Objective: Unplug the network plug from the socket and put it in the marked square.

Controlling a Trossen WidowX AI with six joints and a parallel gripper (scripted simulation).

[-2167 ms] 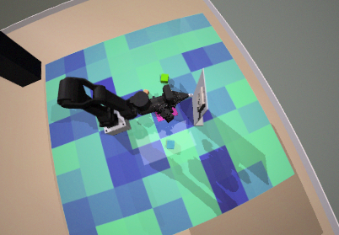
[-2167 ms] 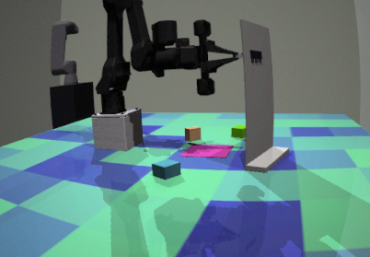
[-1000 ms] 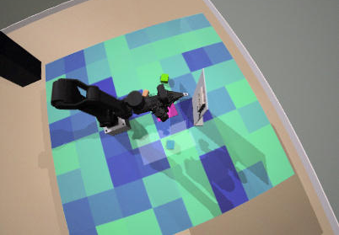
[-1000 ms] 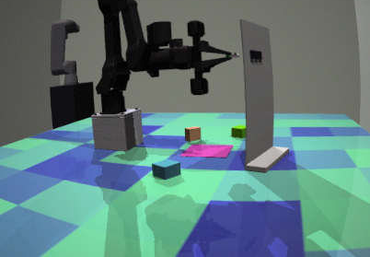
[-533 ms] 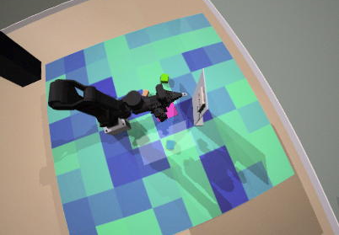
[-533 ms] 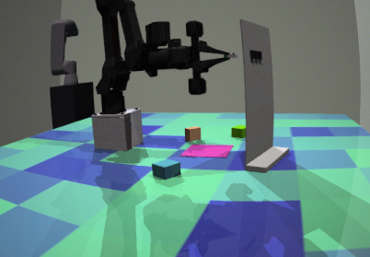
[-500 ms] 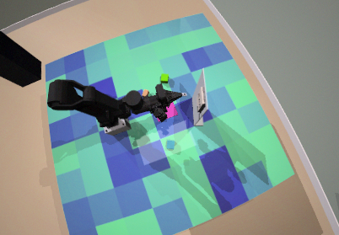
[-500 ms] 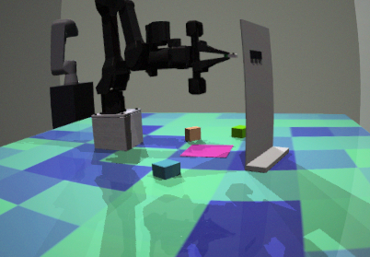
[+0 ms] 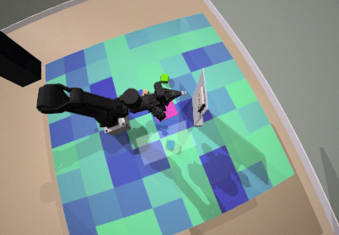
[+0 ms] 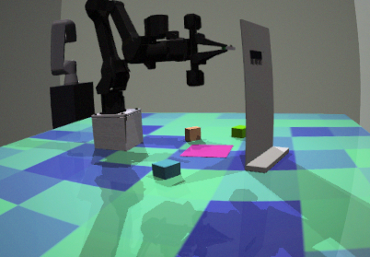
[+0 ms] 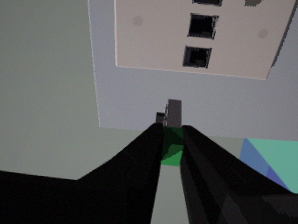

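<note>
Now: gripper tip 27 cm above the magenta marked square, 7 cm past it and 4 cm to the right of it. Also, from my gripper tip: network plug: right at my gripper tip; grey upright panel: 12 cm below, 8 cm ahead, 4 cm to the right.
</note>
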